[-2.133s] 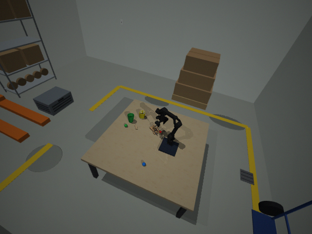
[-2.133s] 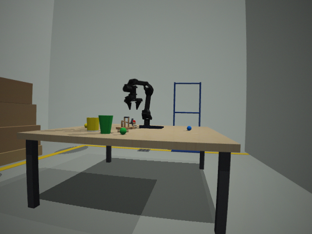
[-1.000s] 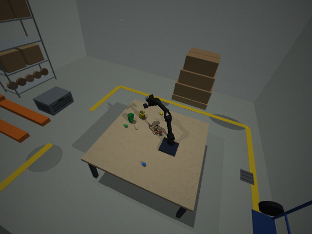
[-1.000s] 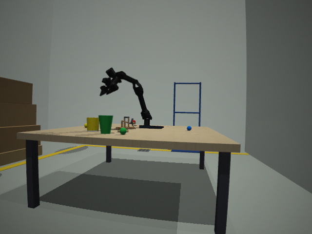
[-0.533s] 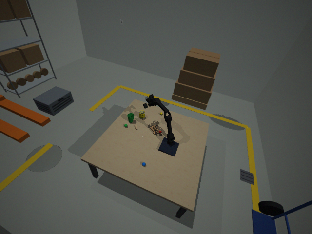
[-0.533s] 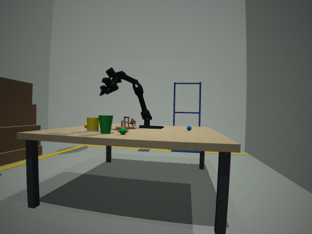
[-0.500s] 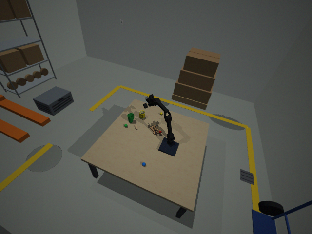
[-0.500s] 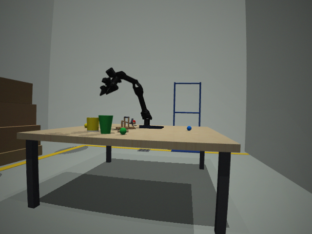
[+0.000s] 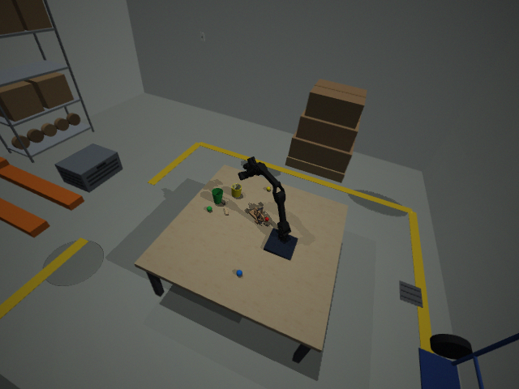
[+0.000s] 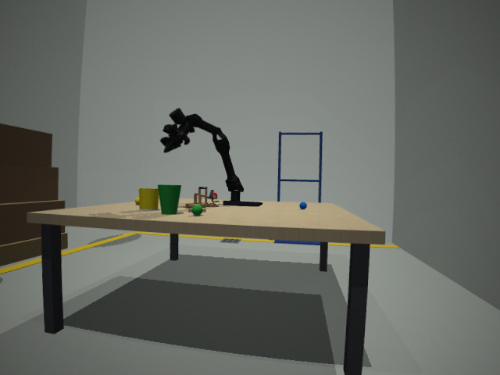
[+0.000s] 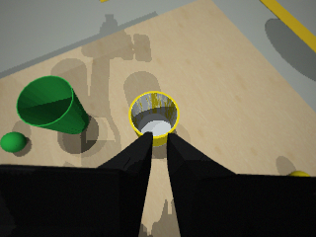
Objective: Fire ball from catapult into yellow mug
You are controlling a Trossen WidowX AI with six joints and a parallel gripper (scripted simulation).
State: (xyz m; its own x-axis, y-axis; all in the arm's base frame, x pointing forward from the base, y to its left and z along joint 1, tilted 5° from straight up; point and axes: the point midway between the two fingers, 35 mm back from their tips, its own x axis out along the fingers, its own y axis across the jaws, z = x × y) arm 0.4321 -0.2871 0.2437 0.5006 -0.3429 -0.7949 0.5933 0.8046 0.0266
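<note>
Right now the red ball is 27 cm behind my gripper tip, 22 cm below it and 19 cm to the left of it. Round my gripper tip: yellow mug 25 cm below, 8 cm ahead, 4 cm to the right; wooden block 27 cm below, 19 cm to the left, 8 cm ahead; green mug 25 cm below, 20 cm ahead, 10 cm to the left.
</note>
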